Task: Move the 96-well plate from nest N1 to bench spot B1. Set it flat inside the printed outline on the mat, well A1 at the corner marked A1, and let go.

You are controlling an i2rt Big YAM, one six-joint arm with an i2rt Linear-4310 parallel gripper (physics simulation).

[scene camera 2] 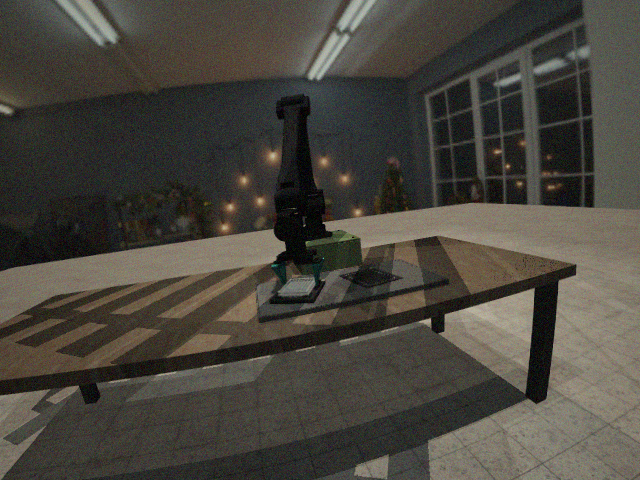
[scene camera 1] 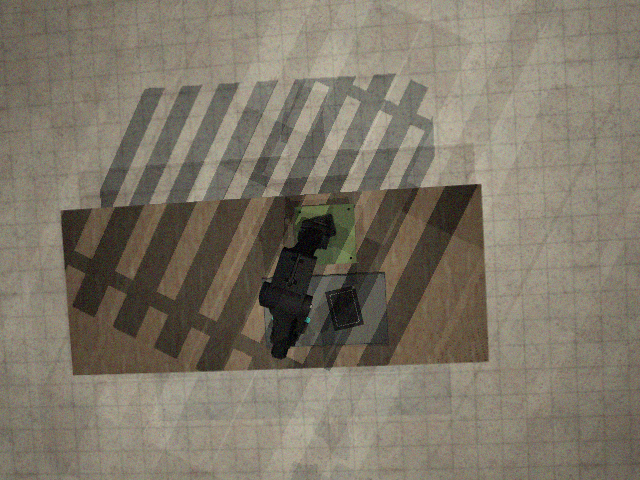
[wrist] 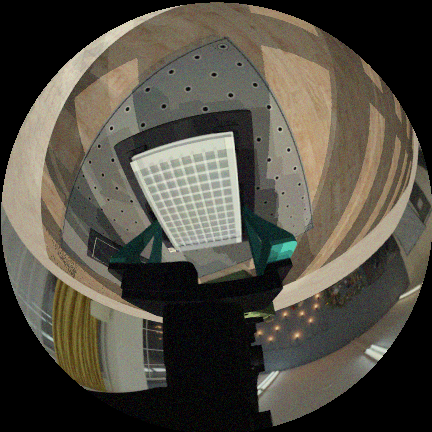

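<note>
The white 96-well plate lies flat in the black nest N1 at the left end of the grey mat. My gripper is open. Its teal fingers stand on either side of the plate's near end, with a gap to each side. In the overhead view the arm hides the plate and nest. The dark printed spot B1 with its pale outline lies to the right on the mat, with nothing on it.
The arm rises from a green base block behind the mat. The mat has rows of small holes. The wooden table stretches far to the left under striped shadows.
</note>
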